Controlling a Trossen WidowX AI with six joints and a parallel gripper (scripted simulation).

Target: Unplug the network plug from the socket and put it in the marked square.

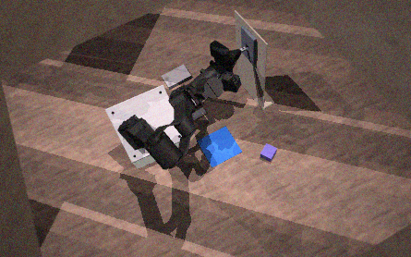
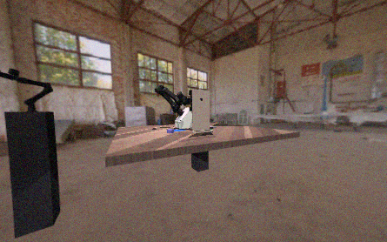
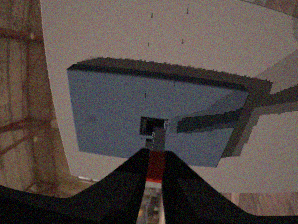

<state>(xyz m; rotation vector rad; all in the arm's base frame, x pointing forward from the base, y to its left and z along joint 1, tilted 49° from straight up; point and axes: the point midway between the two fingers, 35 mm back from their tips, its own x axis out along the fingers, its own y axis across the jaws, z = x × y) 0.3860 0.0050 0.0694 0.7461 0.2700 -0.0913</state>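
My gripper tip is now 180 mm past the blue marked square, 120 mm to the left of it and 270 mm above it. Round my gripper tip: grey panel (50 mm ahead, 110 mm below); then plug (right at my gripper tip).
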